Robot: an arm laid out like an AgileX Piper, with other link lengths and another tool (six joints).
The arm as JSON. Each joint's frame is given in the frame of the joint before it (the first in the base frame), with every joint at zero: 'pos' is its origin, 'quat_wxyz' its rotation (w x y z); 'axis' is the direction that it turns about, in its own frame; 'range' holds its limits. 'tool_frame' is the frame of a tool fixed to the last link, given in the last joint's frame.
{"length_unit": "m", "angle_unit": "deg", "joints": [
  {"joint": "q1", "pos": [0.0, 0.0, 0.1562], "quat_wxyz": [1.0, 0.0, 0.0, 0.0], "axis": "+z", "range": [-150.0, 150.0]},
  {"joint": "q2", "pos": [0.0, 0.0, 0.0], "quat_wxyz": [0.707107, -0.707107, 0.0, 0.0], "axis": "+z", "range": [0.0, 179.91]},
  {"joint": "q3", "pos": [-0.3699, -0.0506, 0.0], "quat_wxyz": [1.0, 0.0, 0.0, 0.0], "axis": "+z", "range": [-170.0, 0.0]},
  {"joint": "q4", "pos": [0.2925, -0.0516, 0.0], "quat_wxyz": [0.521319, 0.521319, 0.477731, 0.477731], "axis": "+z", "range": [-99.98, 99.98]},
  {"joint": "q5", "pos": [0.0, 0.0, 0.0], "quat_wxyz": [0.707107, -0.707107, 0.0, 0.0], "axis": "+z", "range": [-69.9, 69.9]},
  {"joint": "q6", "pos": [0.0, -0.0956, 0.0], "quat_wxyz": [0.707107, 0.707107, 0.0, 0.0], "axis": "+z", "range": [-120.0, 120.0]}
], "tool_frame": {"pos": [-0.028, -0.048, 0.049], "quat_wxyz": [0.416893, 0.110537, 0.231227, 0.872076]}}
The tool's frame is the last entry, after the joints.
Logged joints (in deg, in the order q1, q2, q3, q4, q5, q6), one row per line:
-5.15 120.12 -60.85 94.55 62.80 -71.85
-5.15 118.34 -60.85 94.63 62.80 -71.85
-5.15 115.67 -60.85 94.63 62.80 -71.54
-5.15 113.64 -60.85 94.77 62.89 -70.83
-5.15 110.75 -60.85 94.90 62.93 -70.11
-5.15 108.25 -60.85 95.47 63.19 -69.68
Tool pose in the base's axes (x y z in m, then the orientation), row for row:
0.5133 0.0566 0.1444 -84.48 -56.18 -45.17
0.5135 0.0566 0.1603 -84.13 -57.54 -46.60
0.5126 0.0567 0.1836 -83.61 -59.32 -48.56
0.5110 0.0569 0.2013 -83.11 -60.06 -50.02
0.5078 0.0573 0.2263 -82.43 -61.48 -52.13
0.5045 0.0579 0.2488 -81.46 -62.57 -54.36
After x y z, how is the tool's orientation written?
As a rotation vector, in degrees.
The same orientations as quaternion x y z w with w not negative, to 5 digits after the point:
-0.62712 -0.41704 -0.33531 0.56600
-0.62260 -0.42582 -0.34486 0.55867
-0.61617 -0.43717 -0.35787 0.54877
-0.61125 -0.44172 -0.36788 0.54398
-0.60398 -0.45047 -0.38196 0.53516
-0.59513 -0.45712 -0.39714 0.52833

